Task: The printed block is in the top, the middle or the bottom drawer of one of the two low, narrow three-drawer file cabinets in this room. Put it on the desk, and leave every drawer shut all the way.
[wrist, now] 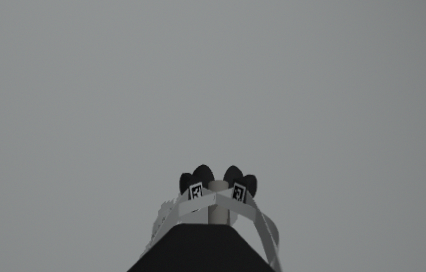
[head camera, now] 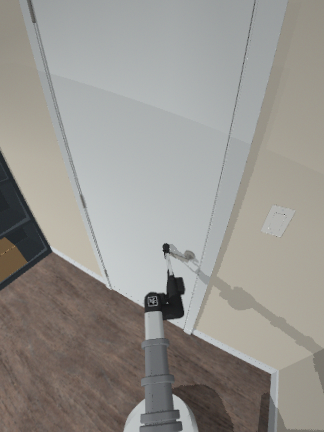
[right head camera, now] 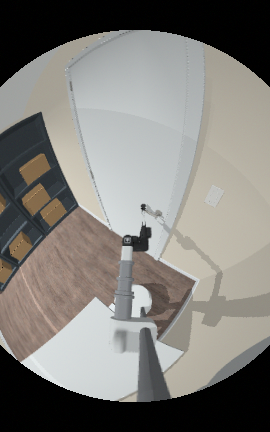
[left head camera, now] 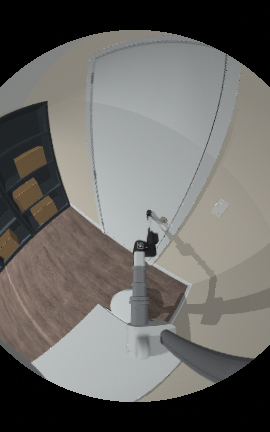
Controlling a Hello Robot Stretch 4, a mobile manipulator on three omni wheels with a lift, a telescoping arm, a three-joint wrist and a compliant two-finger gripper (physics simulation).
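Pixels of known places: gripper, between the fingertips: (head camera: 165, 246) (right head camera: 142, 205) (left head camera: 148, 211); robot's base, origin of its link: (right head camera: 133, 300) (left head camera: 128, 304).
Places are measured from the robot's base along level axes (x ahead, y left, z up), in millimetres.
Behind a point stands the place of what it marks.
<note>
My gripper (head camera: 166, 248) {x 685, y -77, z 898 mm} (left head camera: 149, 213) {x 685, y -77, z 898 mm} (right head camera: 143, 207) {x 685, y -77, z 898 mm} (wrist: 217, 180) {x 685, y -77, z 898 mm} is at a white door, shut on the door handle. The door handle (head camera: 188, 255) {x 609, y -178, z 905 mm} (left head camera: 163, 220) {x 602, y -183, z 903 mm} (right head camera: 158, 214) {x 612, y -189, z 883 mm} (wrist: 218, 210) {x 627, y -90, z 895 mm} is a pale lever with a round base; in the wrist view its cylinder shows between the two dark fingertips, which stand a little apart. The white door (head camera: 145, 165) {x 750, y 6, z 1296 mm} (left head camera: 145, 135) {x 758, y 18, z 1411 mm} (right head camera: 132, 150) {x 733, y -20, z 1296 mm} stands in its frame in front of me. The printed block and the file cabinets do not show. I cannot tell whether a desk shows.
A dark shelf unit (left head camera: 58, 170) (right head camera: 54, 172) {x 1723, y 1553, z 735 mm} with several cardboard boxes stands at the left. A light switch plate (head camera: 278, 220) {x 480, y -426, z 1201 mm} (left head camera: 220, 208) {x 477, y -431, z 1196 mm} (right head camera: 214, 196) {x 478, y -429, z 1197 mm} is on the beige wall right of the door. A pale flat surface (left head camera: 85, 350) {x -357, y 304, z 692 mm} (right head camera: 75, 345) {x -425, y 357, z 692 mm} lies low beside my arm's mount. The floor is brown wood.
</note>
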